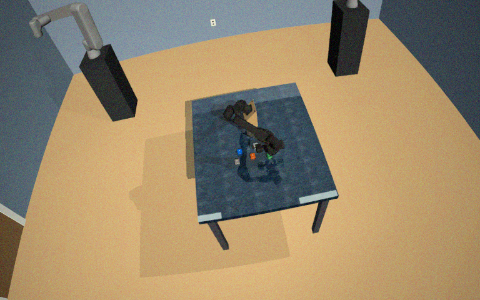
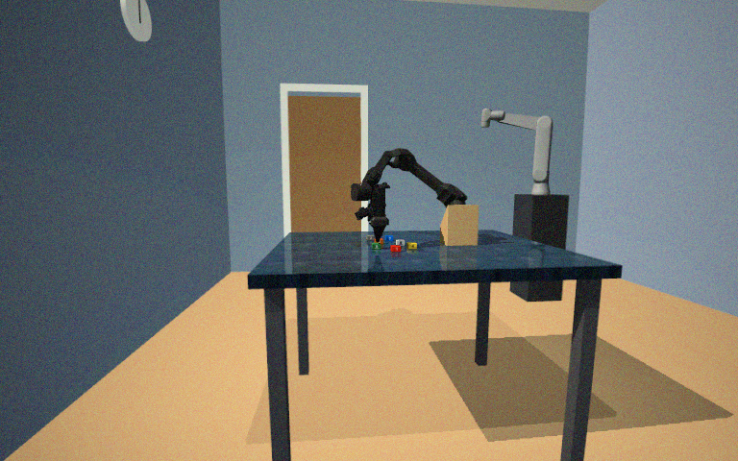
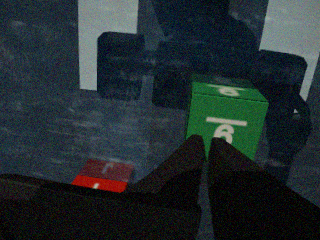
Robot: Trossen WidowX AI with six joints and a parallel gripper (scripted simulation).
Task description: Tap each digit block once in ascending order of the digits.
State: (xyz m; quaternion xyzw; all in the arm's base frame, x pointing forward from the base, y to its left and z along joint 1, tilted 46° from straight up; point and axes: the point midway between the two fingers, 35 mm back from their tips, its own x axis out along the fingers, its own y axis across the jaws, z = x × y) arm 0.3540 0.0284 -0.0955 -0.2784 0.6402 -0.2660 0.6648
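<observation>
The green block is 10 mm to the right of my gripper tip and 20 mm below it. The rest, counted from my gripper tip: orange block 20 mm behind, 120 mm to the right, 20 mm below; then white block 100 mm behind, 90 mm to the right, 20 mm below; then red block 60 mm behind, 50 mm to the left, 20 mm below.
</observation>
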